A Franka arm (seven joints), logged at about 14 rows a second.
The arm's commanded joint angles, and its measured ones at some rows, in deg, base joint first. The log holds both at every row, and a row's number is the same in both.
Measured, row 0: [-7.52, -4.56, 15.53, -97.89, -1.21, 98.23, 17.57]
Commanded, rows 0 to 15: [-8.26, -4.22, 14.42, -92.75, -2.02, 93.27, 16.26]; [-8.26, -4.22, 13.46, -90.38, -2.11, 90.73, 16.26]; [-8.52, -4.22, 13.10, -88.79, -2.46, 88.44, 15.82]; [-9.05, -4.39, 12.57, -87.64, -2.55, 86.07, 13.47]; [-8.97, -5.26, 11.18, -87.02, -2.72, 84.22, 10.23]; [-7.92, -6.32, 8.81, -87.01, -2.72, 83.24, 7.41]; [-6.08, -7.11, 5.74, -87.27, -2.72, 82.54, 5.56]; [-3.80, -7.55, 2.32, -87.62, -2.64, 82.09, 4.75]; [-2.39, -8.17, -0.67, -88.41, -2.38, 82.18, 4.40]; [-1.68, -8.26, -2.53, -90.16, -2.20, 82.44, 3.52]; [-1.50, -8.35, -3.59, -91.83, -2.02, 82.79, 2.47]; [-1.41, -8.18, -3.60, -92.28, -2.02, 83.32, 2.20]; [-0.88, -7.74, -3.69, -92.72, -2.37, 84.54, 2.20]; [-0.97, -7.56, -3.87, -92.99, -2.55, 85.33, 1.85]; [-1.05, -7.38, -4.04, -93.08, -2.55, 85.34, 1.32]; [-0.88, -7.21, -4.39, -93.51, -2.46, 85.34, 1.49]
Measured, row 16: [-1.38, -6.76, -3.59, -92.01, -1.74, 84.24, 2.97]
